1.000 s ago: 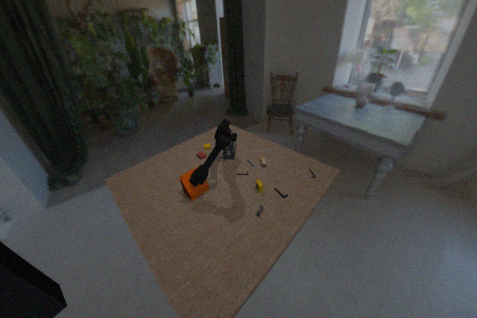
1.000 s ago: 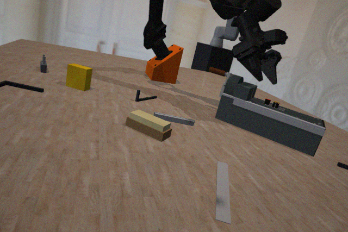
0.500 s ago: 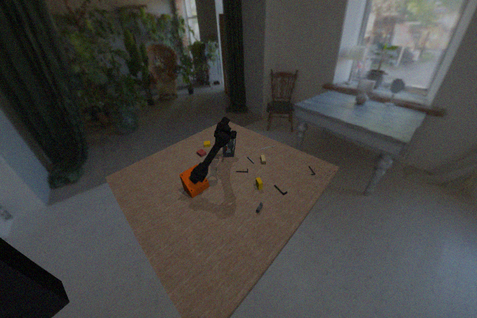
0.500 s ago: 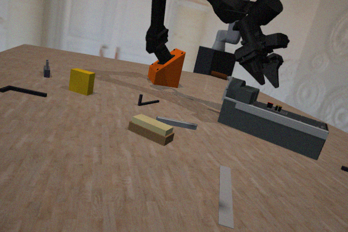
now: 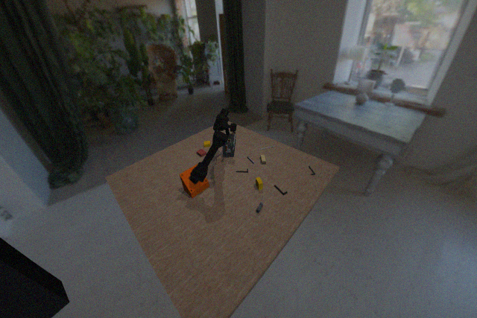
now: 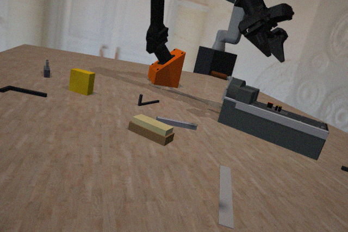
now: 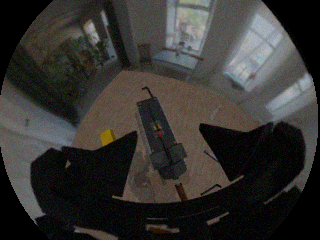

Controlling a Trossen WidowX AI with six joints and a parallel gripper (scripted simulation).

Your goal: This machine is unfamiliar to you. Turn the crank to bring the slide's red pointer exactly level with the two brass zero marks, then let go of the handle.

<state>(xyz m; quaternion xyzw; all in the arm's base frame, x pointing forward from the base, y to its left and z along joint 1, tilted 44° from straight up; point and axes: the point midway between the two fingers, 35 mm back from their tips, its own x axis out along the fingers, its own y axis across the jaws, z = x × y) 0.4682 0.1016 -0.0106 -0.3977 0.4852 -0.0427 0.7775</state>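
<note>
Right now my gripper tip is 12 cm past the brown crank handle, 7 cm to the left of it and 8 cm above it. Round my gripper tip: red pointer: 1 cm ahead, 2 cm to the left, 12 cm below; red block: 18 cm behind, 18 cm to the left, 19 cm below; grey bar: 2 cm behind, 23 cm to the right, 20 cm below.
</note>
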